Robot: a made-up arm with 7 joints. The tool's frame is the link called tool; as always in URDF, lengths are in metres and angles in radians.
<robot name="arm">
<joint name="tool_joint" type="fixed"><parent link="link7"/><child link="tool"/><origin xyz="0.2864 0.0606 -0.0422" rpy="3.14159 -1.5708 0"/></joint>
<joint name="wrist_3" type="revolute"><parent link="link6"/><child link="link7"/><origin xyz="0.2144 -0.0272 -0.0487" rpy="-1.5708 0 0"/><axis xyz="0 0 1"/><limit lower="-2.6" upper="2.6"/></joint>
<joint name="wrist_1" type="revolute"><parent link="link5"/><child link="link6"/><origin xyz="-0.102 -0.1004 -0.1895" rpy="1.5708 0 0"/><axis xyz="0 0 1"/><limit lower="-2.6" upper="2.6"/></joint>
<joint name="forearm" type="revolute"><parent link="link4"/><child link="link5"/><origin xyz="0.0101 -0.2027 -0.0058" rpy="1.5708 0 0"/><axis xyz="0 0 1"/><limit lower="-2.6" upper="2.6"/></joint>
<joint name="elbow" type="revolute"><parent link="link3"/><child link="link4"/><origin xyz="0.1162 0.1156 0.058" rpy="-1.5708 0 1.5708"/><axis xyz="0 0 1"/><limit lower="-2.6" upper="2.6"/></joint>
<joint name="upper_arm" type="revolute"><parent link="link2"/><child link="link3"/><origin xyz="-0.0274 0.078 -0.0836" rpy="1.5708 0 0"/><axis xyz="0 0 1"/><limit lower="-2.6" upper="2.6"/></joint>
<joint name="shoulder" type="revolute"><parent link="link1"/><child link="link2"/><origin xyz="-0.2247 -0.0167 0.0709" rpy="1.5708 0 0"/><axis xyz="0 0 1"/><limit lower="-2.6" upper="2.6"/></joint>
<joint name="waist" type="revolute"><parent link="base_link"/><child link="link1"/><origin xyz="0 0 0.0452" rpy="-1.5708 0 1.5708"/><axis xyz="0 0 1"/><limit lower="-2.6" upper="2.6"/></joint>
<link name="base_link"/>
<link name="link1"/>
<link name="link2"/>
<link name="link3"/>
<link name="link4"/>
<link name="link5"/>
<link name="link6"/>
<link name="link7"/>
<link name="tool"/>
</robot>
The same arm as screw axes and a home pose.
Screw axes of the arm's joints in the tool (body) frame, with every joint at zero. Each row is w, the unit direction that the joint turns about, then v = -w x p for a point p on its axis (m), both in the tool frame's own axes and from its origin. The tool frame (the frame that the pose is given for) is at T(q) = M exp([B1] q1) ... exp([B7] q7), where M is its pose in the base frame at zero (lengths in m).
B1: w -1 0.000004 -0.000007 v 0 0.4576 0.139
B2: w -0.000007 0.000001 1 v -0.0857 -0.0762 0
B3: w 1 -0.000004 0.000007 v 0 -0.5245 0.1131
B4: w -0.000004 -1 0.000001 v -0.4089 0 -0.0562
B5: w 1 -0.000004 0.000007 v 0 -0.3988 -0.0089
B6: w 0.000004 1 -0.000001 v 0.5008 0 0.0694
B7: w 1 -0.000004 0.000007 v 0 -0.2864 -0.0606
M: xyz -0.1471 -0.139 0.5028 (m) quaternion w x y z 1 0.000001 0.000004 0.000002
Joint limits (deg, base to tool): -148.97..148.97 -148.97..148.97 -148.97..148.97 -148.97..148.97 -148.97..148.97 -148.97..148.97 -148.97..148.97

